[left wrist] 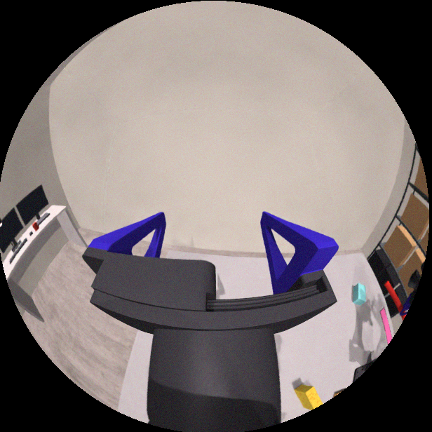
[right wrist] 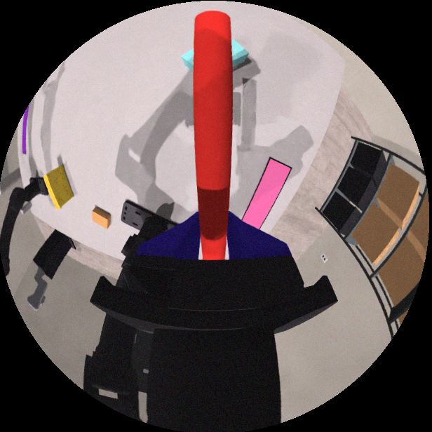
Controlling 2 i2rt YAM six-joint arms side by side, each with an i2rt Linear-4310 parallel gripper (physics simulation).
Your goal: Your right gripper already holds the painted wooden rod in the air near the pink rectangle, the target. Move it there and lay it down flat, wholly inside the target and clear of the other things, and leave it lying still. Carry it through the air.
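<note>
The red painted rod is held in the air by my right gripper, which is shut on it near one end. In the right wrist view the rod points away from the gripper, toward the top of the view. The pink rectangle lies on the table, to the right of the rod in the right wrist view; its near end is hidden behind the right finger. My left gripper is open and empty, with its blue fingers wide apart.
A turquoise block lies on the table, partly behind the rod in the right wrist view. A yellow block, an orange block and a purple strip are at the left. A shelf rack stands beyond the table's right edge.
</note>
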